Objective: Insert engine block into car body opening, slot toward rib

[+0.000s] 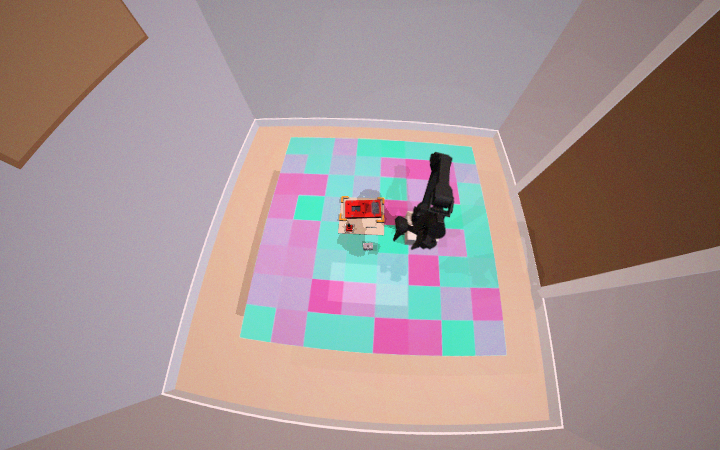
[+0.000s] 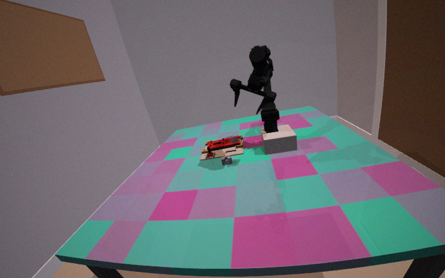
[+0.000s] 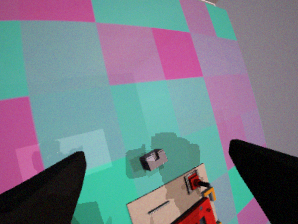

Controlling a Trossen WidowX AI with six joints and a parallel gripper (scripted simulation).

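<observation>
My gripper tip is now 240 mm above the engine block, 140 mm short of it and 60 mm to the left of it.
</observation>
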